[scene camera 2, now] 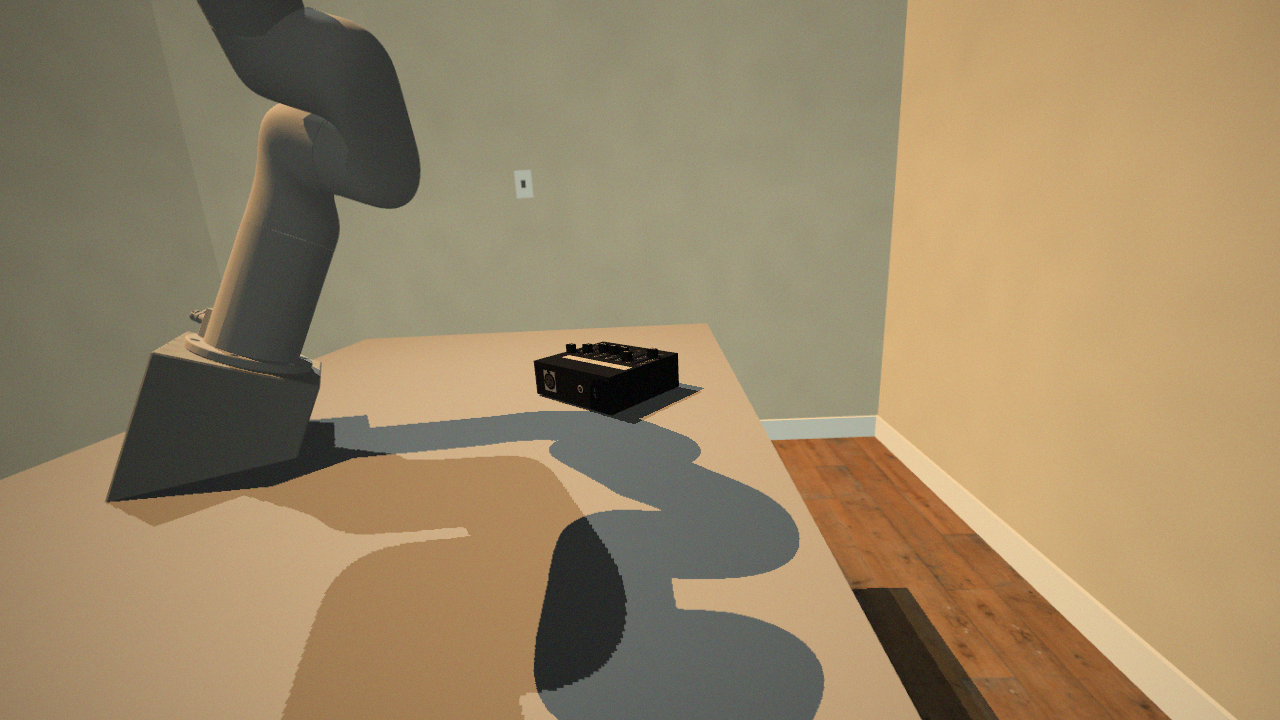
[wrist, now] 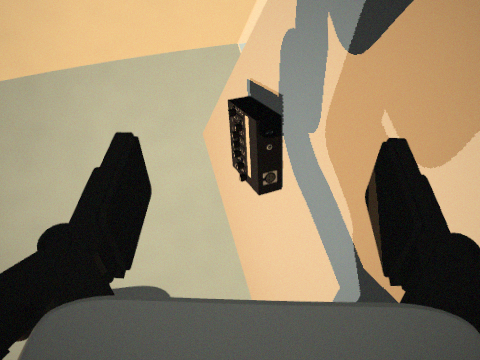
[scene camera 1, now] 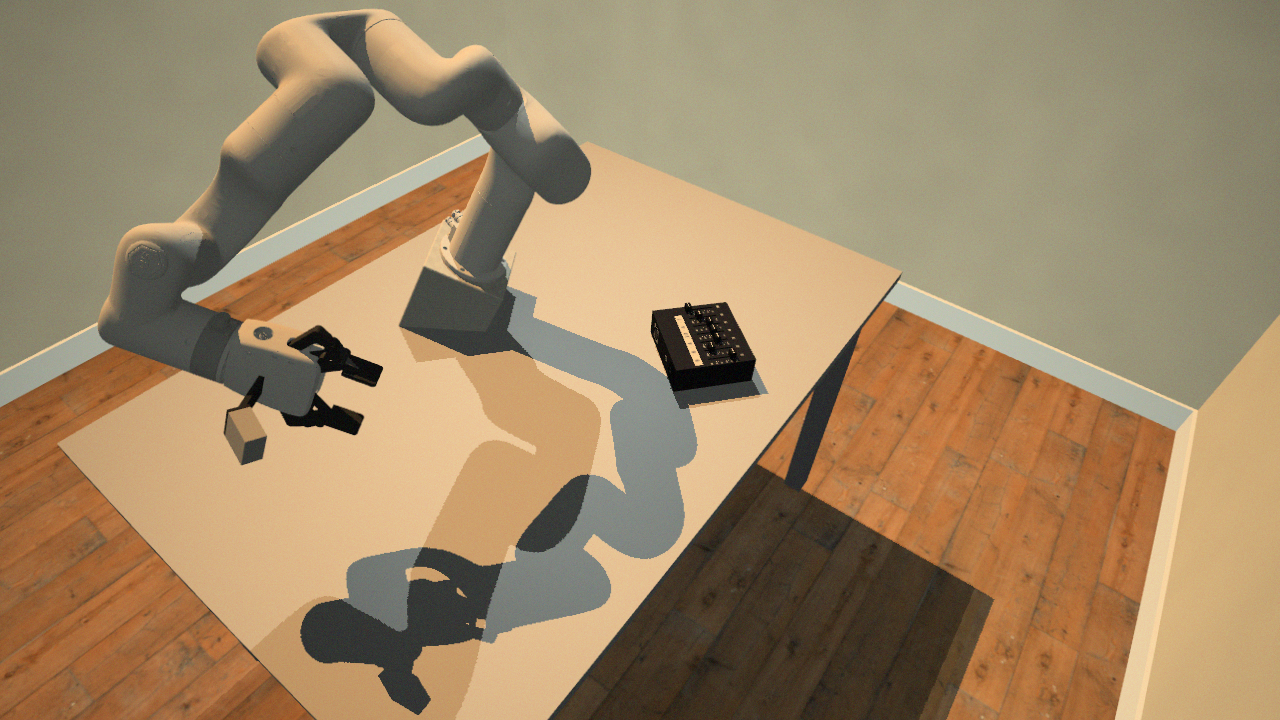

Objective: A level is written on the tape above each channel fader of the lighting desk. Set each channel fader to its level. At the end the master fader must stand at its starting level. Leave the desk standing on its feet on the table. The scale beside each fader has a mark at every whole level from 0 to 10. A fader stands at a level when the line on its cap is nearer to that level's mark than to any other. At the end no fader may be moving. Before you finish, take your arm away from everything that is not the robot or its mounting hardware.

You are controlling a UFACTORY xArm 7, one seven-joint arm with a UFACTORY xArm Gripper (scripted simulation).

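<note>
My gripper (scene camera 1: 369, 402), visible. Wrist view too: gripper (wrist: 258, 164).
</note>
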